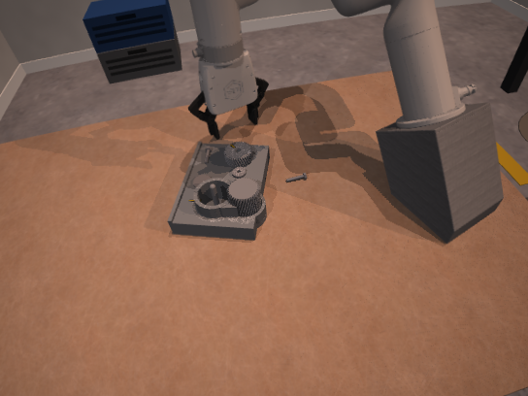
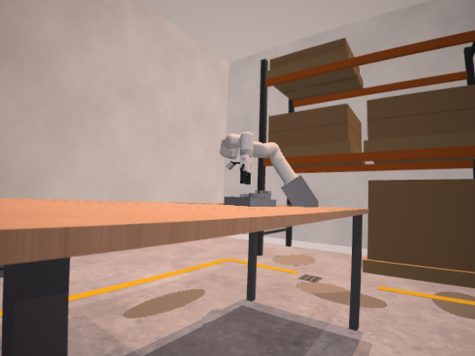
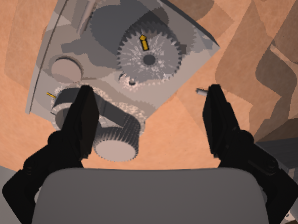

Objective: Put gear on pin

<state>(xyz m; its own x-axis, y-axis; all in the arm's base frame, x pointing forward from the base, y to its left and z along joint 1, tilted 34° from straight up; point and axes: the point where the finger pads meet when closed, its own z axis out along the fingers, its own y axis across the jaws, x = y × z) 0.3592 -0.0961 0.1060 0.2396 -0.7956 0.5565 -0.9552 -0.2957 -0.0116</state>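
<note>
The gear lies 80 mm below my hand. From my hand the other things lie so: bolt 120 mm behind, 70 mm to the left, 130 mm below.
</note>
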